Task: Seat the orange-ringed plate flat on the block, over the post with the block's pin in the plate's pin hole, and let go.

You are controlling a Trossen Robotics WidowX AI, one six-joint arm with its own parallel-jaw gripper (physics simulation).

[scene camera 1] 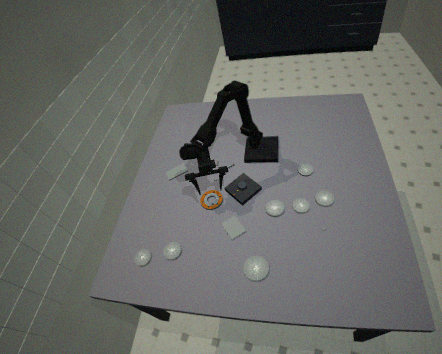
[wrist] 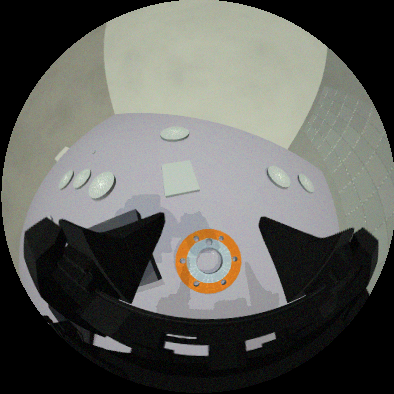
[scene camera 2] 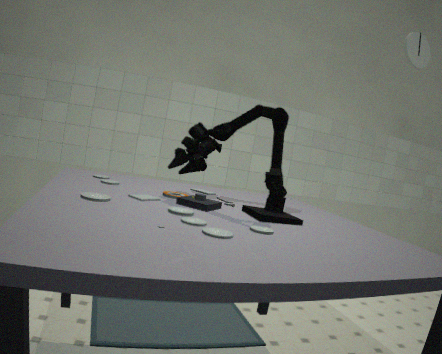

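Note:
The orange-ringed plate lies flat on the table, with a pale inner ring and small holes around a central hole. The dark square block stands beside it, with a round post on top; in the wrist view the left finger hides much of the block. My gripper is open and empty. It hangs above the table near the plate, and the plate shows between and below its fingers in the wrist view.
A pale square tile lies near the plate. Another pale tile lies beyond it. Several pale domed discs are spread around, among them one near the block and a large one.

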